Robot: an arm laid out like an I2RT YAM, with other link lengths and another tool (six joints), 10 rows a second.
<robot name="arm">
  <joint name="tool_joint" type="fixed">
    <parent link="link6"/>
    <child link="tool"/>
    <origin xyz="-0.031 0.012 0.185" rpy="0 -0.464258 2.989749"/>
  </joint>
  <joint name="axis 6" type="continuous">
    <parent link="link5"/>
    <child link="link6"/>
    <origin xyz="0.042 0 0.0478" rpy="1.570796 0 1.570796"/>
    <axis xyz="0 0 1"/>
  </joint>
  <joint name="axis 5" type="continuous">
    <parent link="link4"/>
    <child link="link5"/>
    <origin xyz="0.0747 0.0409 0.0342" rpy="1.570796 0 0"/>
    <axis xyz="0 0 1"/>
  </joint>
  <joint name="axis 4" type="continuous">
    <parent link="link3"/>
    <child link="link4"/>
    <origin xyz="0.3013 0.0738 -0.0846"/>
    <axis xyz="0 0 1"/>
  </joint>
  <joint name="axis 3" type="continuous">
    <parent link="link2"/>
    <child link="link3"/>
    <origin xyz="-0.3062 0 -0.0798" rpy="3.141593 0 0"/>
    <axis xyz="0 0 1"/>
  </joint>
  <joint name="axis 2" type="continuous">
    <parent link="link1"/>
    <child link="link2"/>
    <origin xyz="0.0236 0.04 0.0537" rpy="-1.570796 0 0"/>
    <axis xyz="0 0 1"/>
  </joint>
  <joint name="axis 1" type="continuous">
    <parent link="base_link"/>
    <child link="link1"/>
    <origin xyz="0 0 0.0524"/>
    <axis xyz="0 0 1"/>
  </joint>
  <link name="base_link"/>
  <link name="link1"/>
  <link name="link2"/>
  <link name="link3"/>
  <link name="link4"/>
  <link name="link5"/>
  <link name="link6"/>
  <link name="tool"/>
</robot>
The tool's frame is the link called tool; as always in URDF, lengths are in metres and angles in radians. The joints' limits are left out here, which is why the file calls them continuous.
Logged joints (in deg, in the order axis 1, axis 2, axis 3, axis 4, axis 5, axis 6), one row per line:
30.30 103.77 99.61 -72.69 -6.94 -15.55
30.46 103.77 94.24 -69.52 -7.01 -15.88
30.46 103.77 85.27 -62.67 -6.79 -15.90
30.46 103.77 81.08 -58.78 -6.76 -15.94
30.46 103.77 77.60 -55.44 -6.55 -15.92
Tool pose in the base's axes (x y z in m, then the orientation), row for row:
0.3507 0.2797 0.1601 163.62 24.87 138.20
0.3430 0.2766 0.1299 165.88 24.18 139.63
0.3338 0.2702 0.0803 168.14 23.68 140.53
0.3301 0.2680 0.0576 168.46 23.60 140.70
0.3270 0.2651 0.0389 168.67 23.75 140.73
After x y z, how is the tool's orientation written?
As angles about the fixed x, y, z axes (roll, pitch, yaw), in degrees.
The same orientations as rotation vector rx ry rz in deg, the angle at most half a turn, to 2 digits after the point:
49.35 142.66 8.42
48.80 144.48 6.45
48.77 145.86 4.15
48.71 146.07 3.84
48.69 146.01 3.50

